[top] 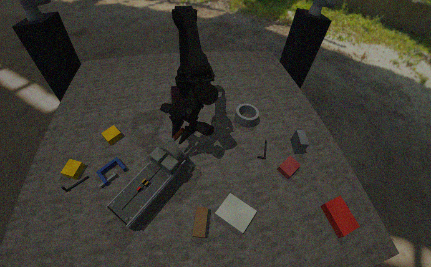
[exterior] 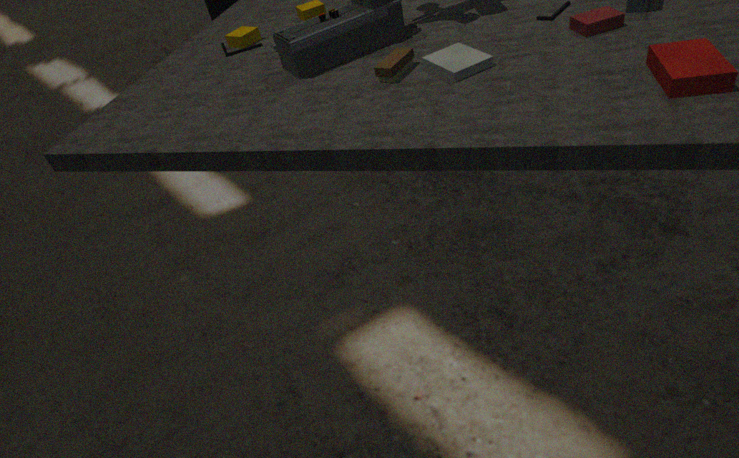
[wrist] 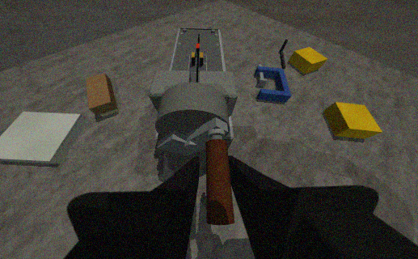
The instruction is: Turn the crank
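Now: gripper tip 2 cm below the brown crank handle, 1 cm to the right of it and 1 cm past it. Round my gripper tip: white plate (23 cm ahead, 18 cm to the left, 8 cm below); red pointer (16 cm ahead, 11 cm to the right, 1 cm below); brown block (25 cm ahead, 8 cm below, 6 cm to the left).
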